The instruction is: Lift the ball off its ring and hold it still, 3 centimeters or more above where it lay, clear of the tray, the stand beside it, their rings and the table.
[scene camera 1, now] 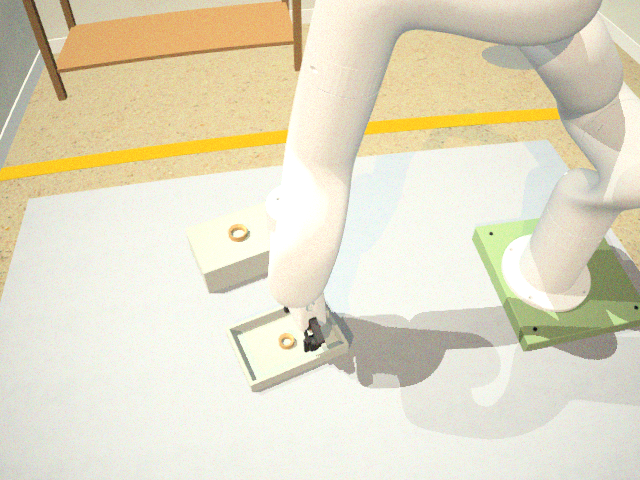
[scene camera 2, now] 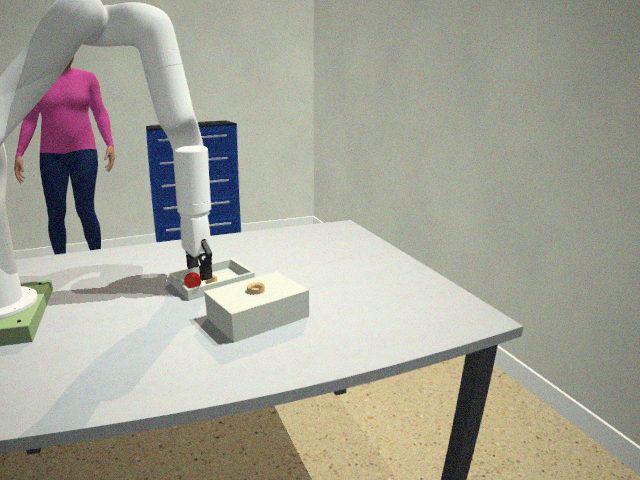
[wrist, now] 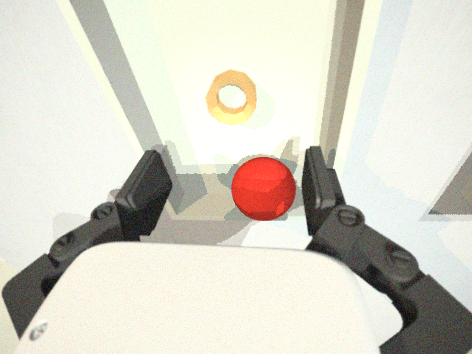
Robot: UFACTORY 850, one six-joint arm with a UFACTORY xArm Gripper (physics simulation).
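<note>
The red ball is at the end of the shallow tray nearer the robot base. Any ring under it is hidden, and the ball does not show in scene camera 1. My gripper is open, low over that end of the tray. In the wrist view the ball appears between the fingers, nearer the right one, with a visible gap on each side. Nothing is held. An empty orange ring lies on the tray floor near the ball.
The cream block stand is beside the tray, with an empty orange ring on top. The green base plate carries the arm. A person and a blue drawer cabinet are beyond the table.
</note>
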